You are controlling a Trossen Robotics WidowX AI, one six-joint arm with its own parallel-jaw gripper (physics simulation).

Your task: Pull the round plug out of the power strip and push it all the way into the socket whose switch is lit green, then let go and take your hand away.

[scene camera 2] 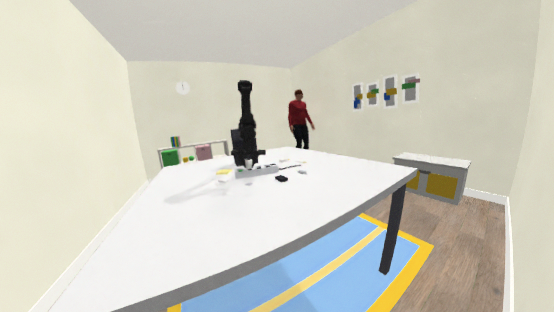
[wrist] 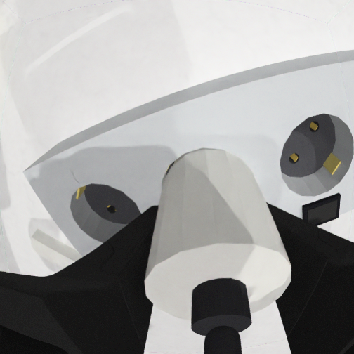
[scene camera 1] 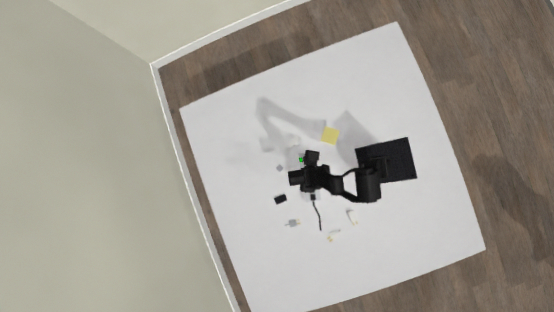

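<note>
The round plug is a pale, tapered cylinder with a black cable end facing the wrist camera. It stands at the power strip, between two open sockets; a dark and gold sliver shows beside its far end. My gripper is shut on it, a black finger against each side. The green-lit switch is near one end of the strip; it is hidden in the wrist view. The end socket on that side is empty, partly covered by the left finger.
Another empty socket with an unlit switch lies right of the plug. A black plug with a cable sits at the strip's other end. A yellow block, a black block and loose plugs lie around.
</note>
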